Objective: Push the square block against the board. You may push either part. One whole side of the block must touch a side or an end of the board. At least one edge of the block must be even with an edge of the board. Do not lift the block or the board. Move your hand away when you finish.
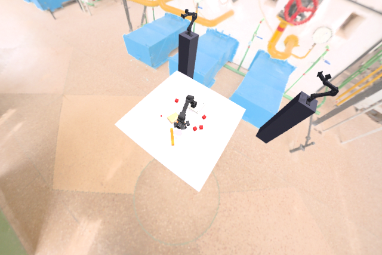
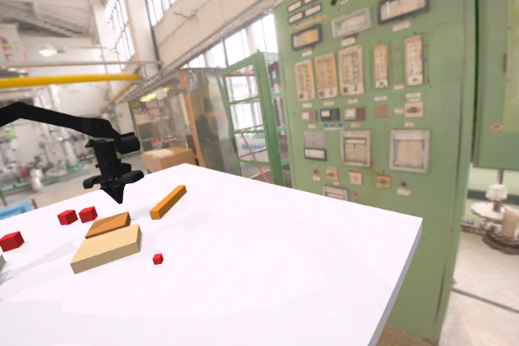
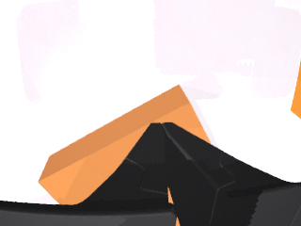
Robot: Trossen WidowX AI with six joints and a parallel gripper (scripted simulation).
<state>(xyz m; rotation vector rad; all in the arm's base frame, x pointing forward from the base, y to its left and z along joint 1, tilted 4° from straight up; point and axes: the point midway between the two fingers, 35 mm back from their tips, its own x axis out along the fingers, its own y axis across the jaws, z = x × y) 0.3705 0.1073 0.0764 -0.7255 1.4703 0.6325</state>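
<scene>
Right now my gripper tip is 5 cm past the square block, 5 cm to the left of it and 4 cm above it. The rest, counted from my gripper tip: long orange-yellow bar 15 cm ahead, 1 cm to the right, 4 cm below; tan board 5 cm behind, 18 cm to the right, 4 cm below.
</scene>
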